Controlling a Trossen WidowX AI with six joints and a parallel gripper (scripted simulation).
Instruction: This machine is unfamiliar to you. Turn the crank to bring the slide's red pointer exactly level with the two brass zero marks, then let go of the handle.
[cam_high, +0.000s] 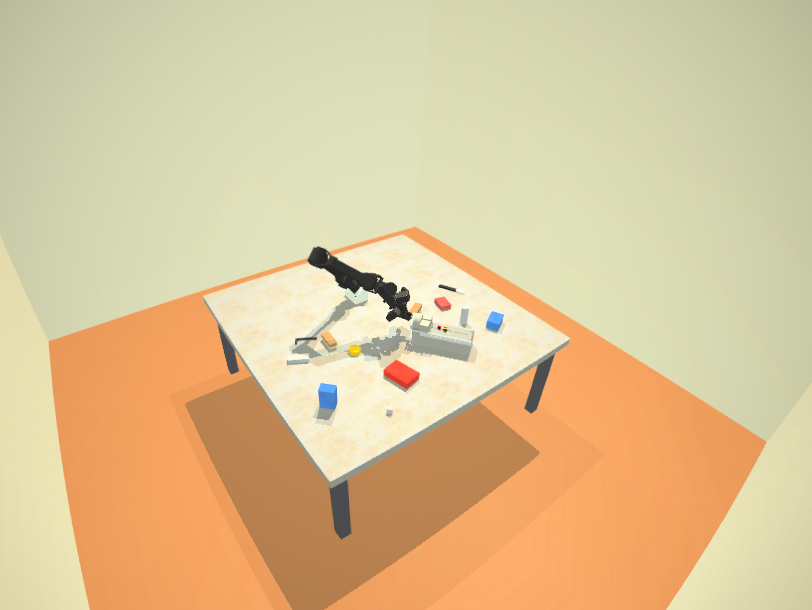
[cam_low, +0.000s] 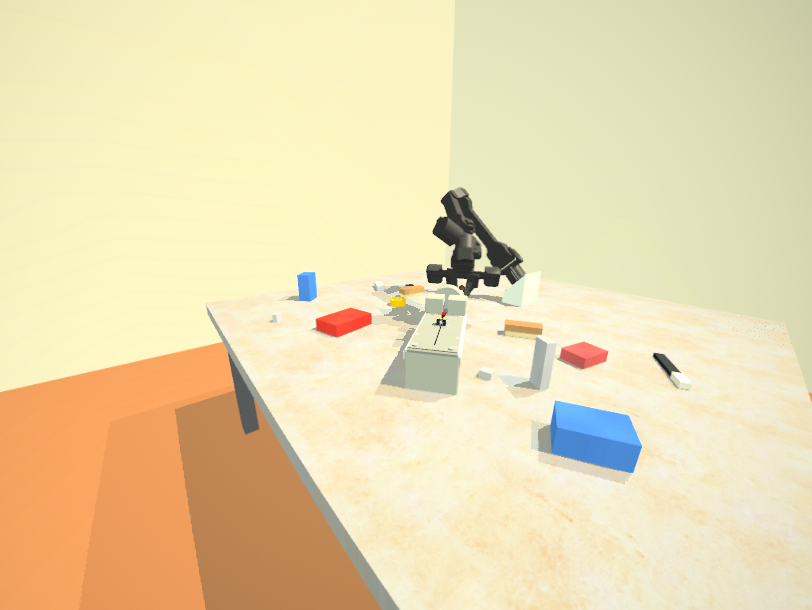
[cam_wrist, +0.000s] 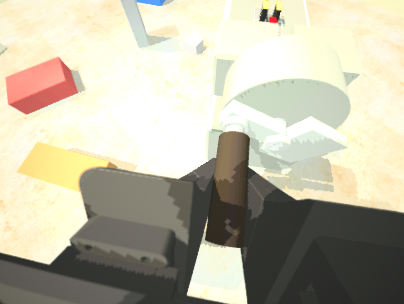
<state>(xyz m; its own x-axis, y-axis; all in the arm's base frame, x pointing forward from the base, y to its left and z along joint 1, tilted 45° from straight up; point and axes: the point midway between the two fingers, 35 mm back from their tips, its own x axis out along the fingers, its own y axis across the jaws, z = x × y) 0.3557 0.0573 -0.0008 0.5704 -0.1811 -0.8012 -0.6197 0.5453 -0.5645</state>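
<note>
The crank lies 20 mm above my gripper tip, 10 mm to the right of it and 10 mm ahead of it. From my gripper tip the other things lie so: brown crank handle: 30 mm above, 10 mm to the right, 10 mm behind; red pointer: 120 mm ahead, 60 mm to the left, 10 mm above; yellow disc: 280 mm to the right, 60 mm below, 20 mm behind.
</note>
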